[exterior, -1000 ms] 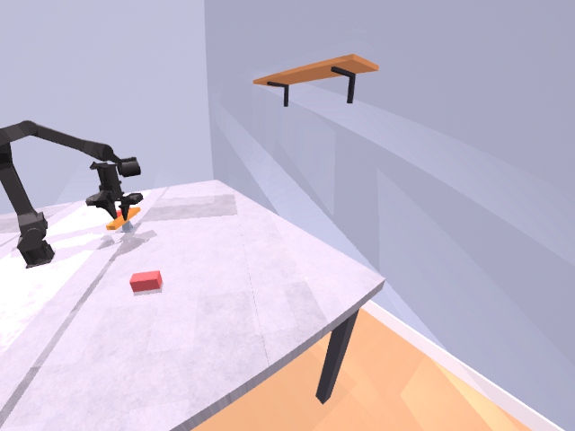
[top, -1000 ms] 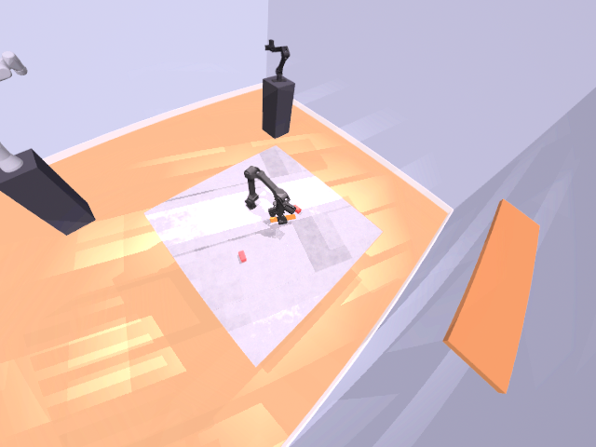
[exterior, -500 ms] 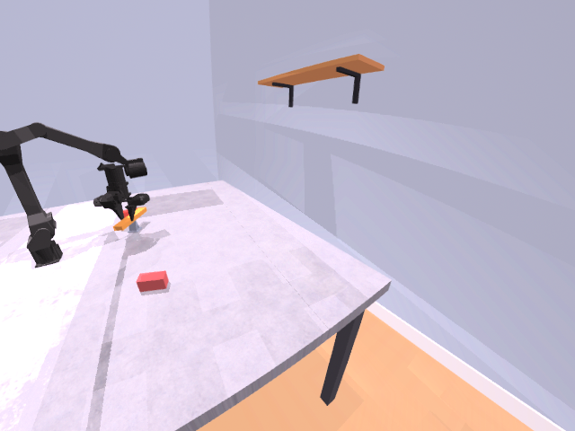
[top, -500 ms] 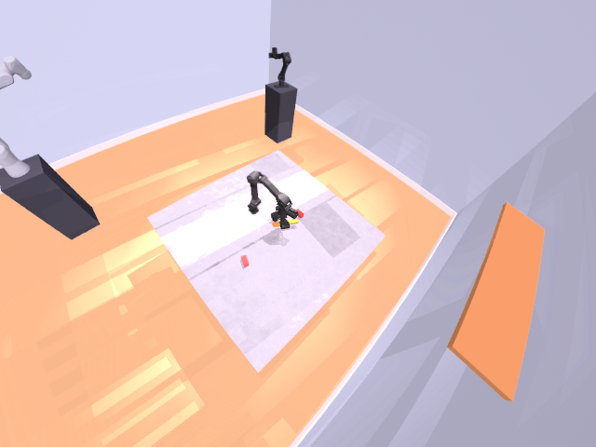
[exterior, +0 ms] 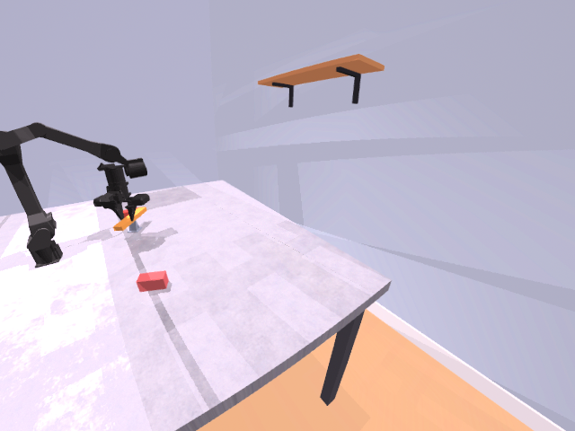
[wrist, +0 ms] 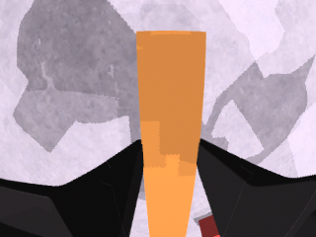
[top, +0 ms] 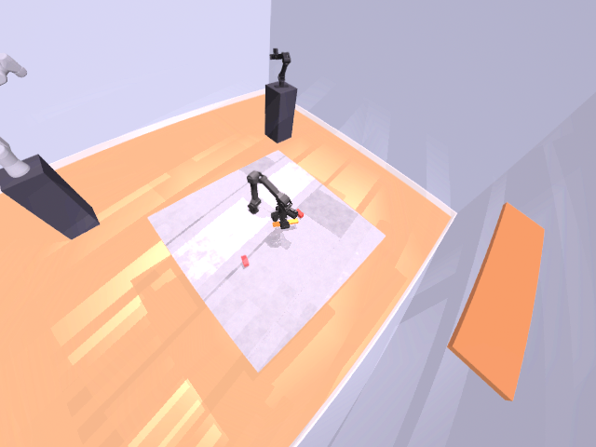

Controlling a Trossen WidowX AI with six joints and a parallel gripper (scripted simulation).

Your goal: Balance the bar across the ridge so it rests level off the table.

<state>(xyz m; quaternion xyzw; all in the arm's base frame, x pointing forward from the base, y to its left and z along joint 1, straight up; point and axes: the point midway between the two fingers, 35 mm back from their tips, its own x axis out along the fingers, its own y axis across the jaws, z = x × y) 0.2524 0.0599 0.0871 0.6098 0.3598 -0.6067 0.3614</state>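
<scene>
The orange bar lies 2 cm to the left of my gripper tip and 1 cm ahead of it.
</scene>
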